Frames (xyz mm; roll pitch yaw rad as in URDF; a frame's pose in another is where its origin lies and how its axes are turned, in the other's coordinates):
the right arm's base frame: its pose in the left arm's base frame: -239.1 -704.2 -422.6 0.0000 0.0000 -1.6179
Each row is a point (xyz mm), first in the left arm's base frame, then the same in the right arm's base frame.
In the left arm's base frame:
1: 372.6 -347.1 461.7
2: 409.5 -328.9 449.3
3: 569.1 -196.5 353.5
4: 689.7 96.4 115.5
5: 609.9 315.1 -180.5
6: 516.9 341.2 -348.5
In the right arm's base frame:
1: -385.5 594.2 884.3
2: -405.4 630.2 871.9
3: -545.2 783.4 776.1
4: -843.4 890.1 538.1
5: -1058.1 800.1 242.1
6: -1079.8 705.9 74.1

